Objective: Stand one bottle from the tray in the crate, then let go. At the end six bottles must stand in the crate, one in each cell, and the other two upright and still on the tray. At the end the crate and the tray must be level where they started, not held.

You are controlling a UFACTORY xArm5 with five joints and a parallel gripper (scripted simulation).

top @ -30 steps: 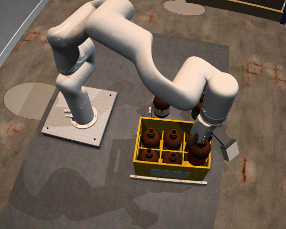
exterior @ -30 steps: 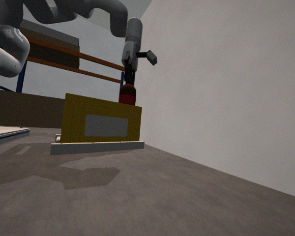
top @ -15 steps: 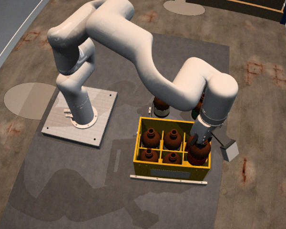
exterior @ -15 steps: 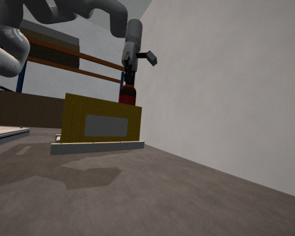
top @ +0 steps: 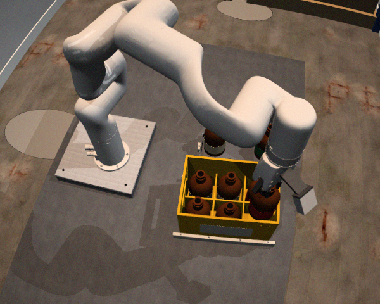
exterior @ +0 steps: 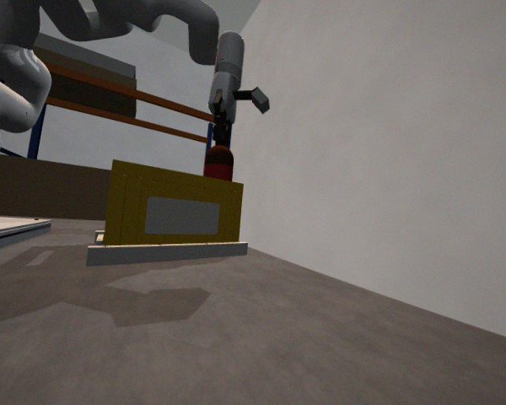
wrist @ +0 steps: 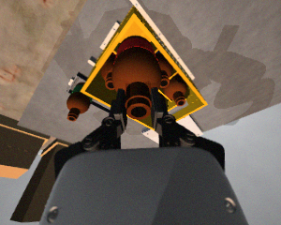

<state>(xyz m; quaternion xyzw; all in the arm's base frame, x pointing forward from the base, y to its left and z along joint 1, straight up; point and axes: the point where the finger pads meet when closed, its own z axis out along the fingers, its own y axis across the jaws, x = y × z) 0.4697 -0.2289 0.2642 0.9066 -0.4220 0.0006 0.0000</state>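
My hand is 210 mm above the yellow crate, 80 mm past it and 50 mm to the right of it. Round my hand: tray 290 mm below, 280 mm to the left, 40 mm behind.
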